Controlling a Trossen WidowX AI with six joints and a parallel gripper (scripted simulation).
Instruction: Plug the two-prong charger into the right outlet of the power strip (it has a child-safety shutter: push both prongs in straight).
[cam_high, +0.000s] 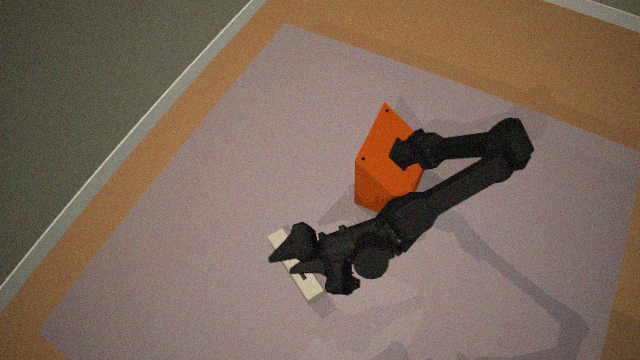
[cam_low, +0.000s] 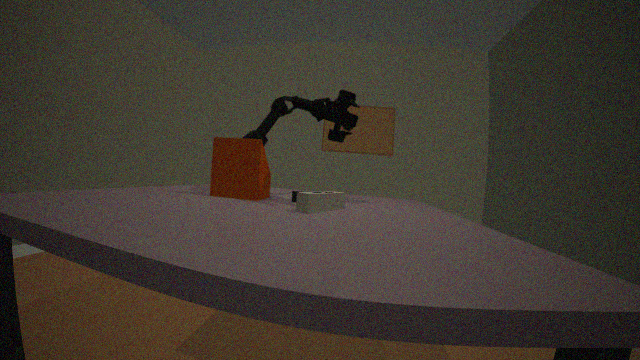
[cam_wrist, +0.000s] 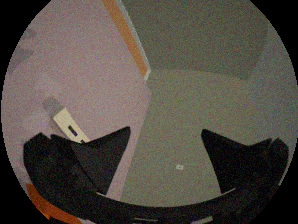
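Right now the dark two-prong charger is 28 cm below my gripper tip, 17 cm behind it and 10 cm to the left of it.
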